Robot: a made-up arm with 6 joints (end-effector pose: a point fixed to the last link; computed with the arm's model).
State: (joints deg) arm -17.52 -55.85 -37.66 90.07 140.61 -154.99
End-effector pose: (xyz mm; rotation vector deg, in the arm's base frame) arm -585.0 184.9 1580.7 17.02 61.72 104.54
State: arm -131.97 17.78 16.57 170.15 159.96 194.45
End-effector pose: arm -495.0 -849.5 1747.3 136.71 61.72 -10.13
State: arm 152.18 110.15 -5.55 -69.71 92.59 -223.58
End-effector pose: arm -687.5 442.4 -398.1 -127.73 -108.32 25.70
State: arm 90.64 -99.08 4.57 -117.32 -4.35 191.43
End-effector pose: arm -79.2 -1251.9 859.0 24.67 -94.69 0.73
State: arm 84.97 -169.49 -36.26 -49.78 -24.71 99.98
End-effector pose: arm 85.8 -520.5 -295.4 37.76 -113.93 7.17
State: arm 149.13 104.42 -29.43 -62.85 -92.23 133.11
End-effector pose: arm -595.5 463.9 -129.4 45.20 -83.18 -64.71
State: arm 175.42 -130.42 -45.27 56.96 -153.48 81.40
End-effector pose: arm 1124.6 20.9 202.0 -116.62 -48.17 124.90
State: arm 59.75 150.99 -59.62 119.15 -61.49 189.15
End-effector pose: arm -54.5 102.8 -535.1 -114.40 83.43 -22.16
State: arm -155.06 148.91 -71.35 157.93 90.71 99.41
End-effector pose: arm -100.5 -254.2 -339.8 -11.24 -74.23 -85.80
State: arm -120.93 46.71 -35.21 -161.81 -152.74 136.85
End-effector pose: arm -333.0 -931.0 809.9 -31.06 -71.91 -59.80
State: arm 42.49 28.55 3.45 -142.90 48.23 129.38
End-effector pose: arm 689.3 851.0 1278.4 -16.18 55.93 2.16
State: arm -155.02 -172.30 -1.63 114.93 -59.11 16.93
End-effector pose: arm 725.0 243.4 -911.7 32.00 46.74 65.80
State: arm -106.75 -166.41 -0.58 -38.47 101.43 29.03
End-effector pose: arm 84.6 832.7 -536.3 46.01 114.86 -67.14
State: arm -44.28 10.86 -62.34 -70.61 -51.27 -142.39
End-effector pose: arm 114.7 -206.0 1170.2 -71.61 11.08 66.22
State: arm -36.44 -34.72 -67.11 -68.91 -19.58 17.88
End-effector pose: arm -343.5 162.8 1092.8 66.05 26.12 -32.50
